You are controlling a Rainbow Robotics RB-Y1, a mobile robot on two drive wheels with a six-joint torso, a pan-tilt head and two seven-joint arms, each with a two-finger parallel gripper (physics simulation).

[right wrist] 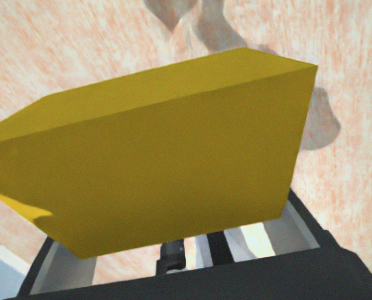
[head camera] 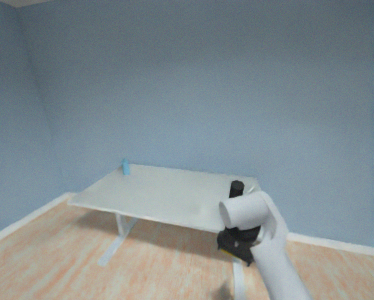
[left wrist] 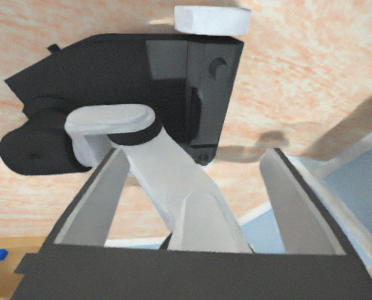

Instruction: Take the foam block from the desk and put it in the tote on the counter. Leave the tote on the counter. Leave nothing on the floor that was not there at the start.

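Places are measured from the robot's base along level axes (x down, y left, z ahead), in millimetres.
Pixels of known places: left gripper, fingertip midpoint: [left wrist: 192,156]; right gripper, fingertip midpoint: [right wrist: 172,169] [head camera: 233,255].
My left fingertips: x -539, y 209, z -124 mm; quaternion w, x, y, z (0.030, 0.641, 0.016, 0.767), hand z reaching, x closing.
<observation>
Behind a point stands the place of what it marks.
The yellow foam block [right wrist: 165,160] @(x -1018, y -207, z 261 mm) fills much of the right wrist view, with wood floor behind it. My right gripper [head camera: 235,252] @(x -969, y -181, z 235 mm) is shut on the block; a thin yellow edge of it shows under the fingers in the head view. The gripper shows in front of the near right part of the white desk [head camera: 150,192] @(x -721, y 237, z 1005 mm). My left gripper [left wrist: 192,156] @(x -539, y 209, z -124 mm) is open, with no object between its fingers; the robot's own base and arm show behind them. The tote and the counter cannot be made out in these views.
A light blue bottle [head camera: 126,167] @(x -811, y 526, z 1335 mm) stands at the desk's far left corner. Blue walls [head camera: 200,90] @(x -1563, y -233, z 1399 mm) rise behind and at the left. A wooden surface [left wrist: 22,245] @(x -88, y -1532, z -1804 mm) with a small blue thing [left wrist: 3,254] @(x -140, y -1585, z -2004 mm) shows at the lower left of the left wrist view.
</observation>
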